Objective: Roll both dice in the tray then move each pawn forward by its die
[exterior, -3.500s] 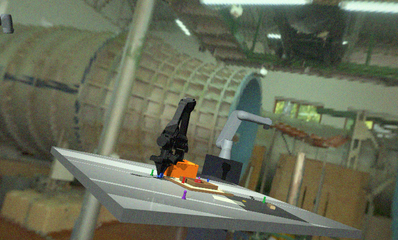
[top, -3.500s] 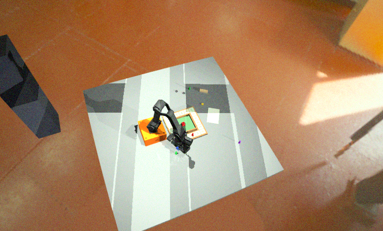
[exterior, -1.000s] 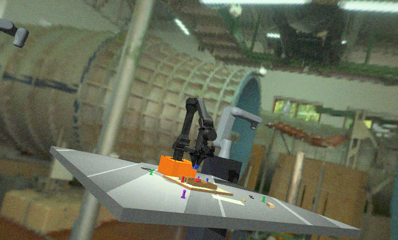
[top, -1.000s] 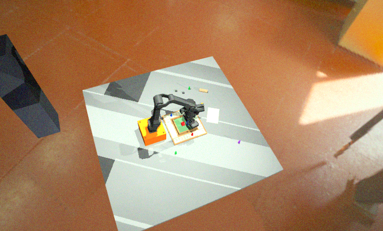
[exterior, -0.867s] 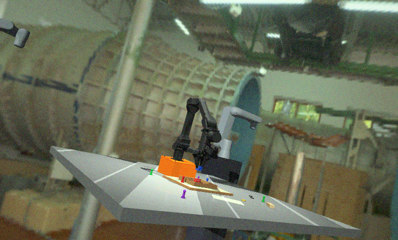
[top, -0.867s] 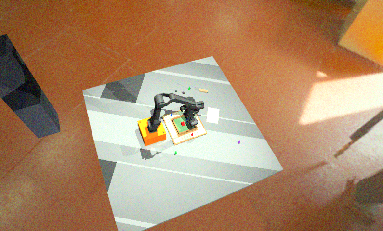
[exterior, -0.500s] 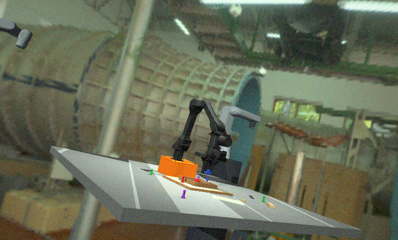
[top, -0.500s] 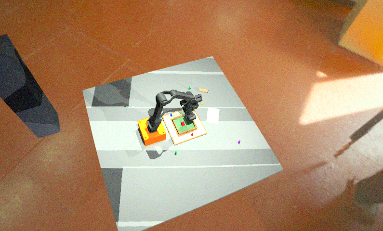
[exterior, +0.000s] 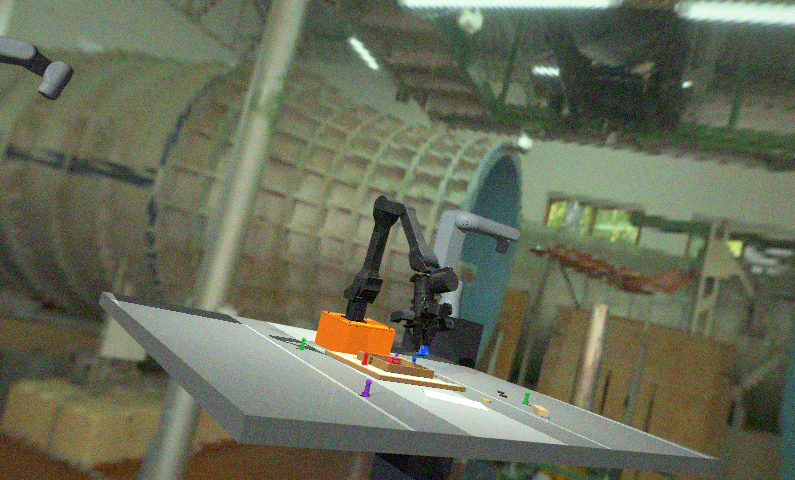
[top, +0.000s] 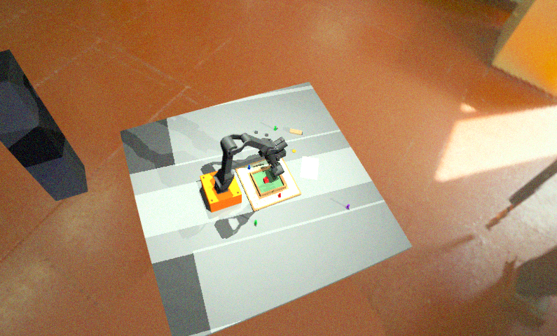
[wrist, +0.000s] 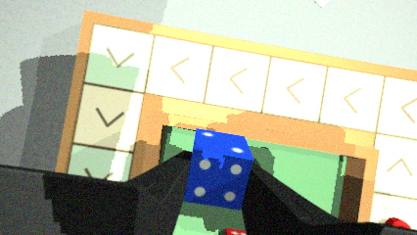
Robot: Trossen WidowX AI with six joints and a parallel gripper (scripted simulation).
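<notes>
My gripper tip is 3 cm past the red pawn, 15 cm to the left of it and 5 cm above it. Also, from my gripper tip: yellow token (17 cm ahead, 11 cm to the left, 7 cm below); blue pawn (13 cm behind, 8 cm to the left, 5 cm below); green tray (6 cm behind, 4 cm to the right, 7 cm below).
</notes>
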